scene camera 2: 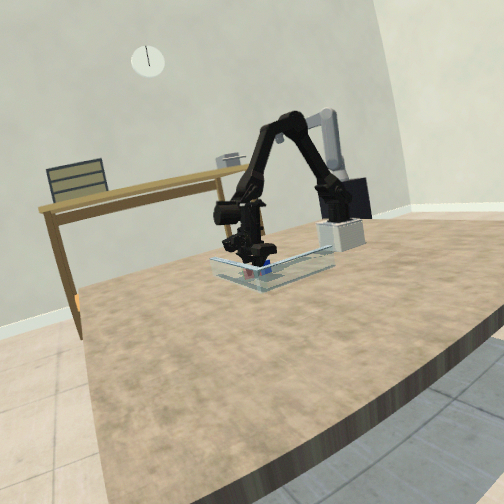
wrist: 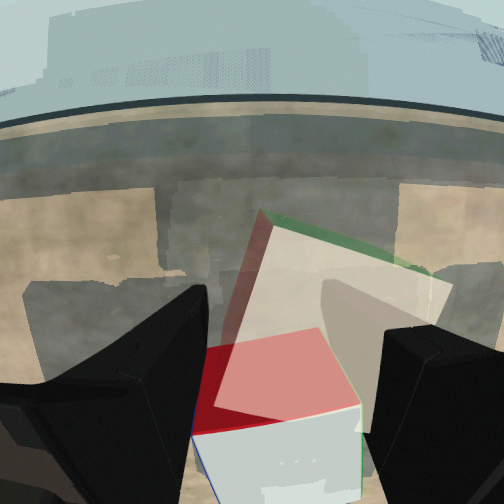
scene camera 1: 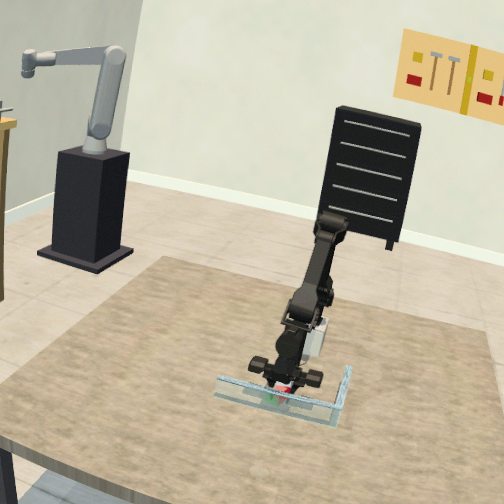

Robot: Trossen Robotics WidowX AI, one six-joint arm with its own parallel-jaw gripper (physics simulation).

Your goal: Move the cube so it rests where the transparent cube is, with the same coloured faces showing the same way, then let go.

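The cube [wrist: 275,430] shows a red top face and a white front face with blue and green edges. It sits between my gripper [wrist: 285,400] fingers, with small gaps on both sides, so the jaws look open around it. The transparent cube [wrist: 335,320] overlaps the cube, rotated and shifted up and right, with a green edge along its top. In scene camera 1 my gripper [scene camera 1: 285,383] is low over the cube [scene camera 1: 283,391] at the glass corner frame [scene camera 1: 290,398]. In scene camera 2 the cube [scene camera 2: 258,267] peeks red and blue under my gripper [scene camera 2: 252,258].
An L-shaped glass wall [scene camera 2: 285,268] borders the spot. A black slatted panel [scene camera 1: 372,178] stands behind the table. A second grey arm on a black pedestal [scene camera 1: 88,200] stands far left. A wooden table [scene camera 2: 140,190] lies beyond.
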